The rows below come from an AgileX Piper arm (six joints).
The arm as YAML. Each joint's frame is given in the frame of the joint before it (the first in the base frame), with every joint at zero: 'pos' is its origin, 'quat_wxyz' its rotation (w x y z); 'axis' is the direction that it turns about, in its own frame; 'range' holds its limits. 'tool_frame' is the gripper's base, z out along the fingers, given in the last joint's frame.
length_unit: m
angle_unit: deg
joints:
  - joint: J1
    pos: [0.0, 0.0, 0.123]
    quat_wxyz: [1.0, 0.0, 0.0, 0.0]
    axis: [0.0, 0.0, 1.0]
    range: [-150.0, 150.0]
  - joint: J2
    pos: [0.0, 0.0, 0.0]
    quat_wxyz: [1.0, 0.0, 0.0, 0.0]
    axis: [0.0, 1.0, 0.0]
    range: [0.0, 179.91]
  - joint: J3
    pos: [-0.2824, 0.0, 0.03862]
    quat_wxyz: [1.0, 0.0, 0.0, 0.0]
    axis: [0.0, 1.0, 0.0]
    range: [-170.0, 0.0]
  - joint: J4
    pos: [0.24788, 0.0, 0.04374]
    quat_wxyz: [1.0, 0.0, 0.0, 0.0]
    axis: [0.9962, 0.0, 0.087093]
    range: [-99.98, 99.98]
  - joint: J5
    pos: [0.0, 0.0, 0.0]
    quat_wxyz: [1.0, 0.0, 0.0, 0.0]
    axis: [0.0, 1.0, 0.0]
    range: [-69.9, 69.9]
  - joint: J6
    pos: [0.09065, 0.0, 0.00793]
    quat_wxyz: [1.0, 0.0, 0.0, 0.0]
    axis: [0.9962, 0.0, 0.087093]
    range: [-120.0, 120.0]
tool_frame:
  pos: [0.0, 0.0, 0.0]
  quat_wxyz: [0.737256, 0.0, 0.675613, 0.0]
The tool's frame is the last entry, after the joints.
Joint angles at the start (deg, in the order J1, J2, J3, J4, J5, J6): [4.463, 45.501, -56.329, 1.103, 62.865, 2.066]
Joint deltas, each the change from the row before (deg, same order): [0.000, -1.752, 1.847, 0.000, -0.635, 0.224]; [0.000, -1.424, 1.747, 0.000, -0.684, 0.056]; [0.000, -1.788, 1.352, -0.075, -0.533, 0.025]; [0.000, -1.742, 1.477, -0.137, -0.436, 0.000]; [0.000, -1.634, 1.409, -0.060, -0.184, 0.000]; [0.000, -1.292, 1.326, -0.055, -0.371, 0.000]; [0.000, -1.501, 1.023, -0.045, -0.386, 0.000]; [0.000, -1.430, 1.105, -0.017, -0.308, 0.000]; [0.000, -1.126, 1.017, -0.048, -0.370, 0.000]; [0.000, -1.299, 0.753, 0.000, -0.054, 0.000]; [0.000, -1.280, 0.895, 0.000, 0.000, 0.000]
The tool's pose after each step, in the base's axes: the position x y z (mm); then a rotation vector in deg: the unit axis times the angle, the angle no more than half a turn. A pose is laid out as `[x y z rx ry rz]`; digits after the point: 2 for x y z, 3 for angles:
[120.25 10.94 369.33 -2.441 136.552 4.614]
[115.69 10.57 363.92 -2.356 136.193 4.659]
[109.41 9.97 360.98 -2.319 135.223 4.626]
[103.43 9.31 356.99 -2.325 134.519 4.490]
[97.72 8.78 352.71 -2.326 134.108 4.436]
[93.68 8.38 348.35 -2.325 133.770 4.384]
[88.79 7.93 345.83 -2.317 132.905 4.373]
[84.24 7.55 342.56 -2.308 132.271 4.386]
[80.97 7.23 339.29 -2.305 131.791 4.350]
[76.63 6.89 337.20 -2.298 131.191 4.382]
[72.50 6.57 334.18 -2.294 130.806 4.403]

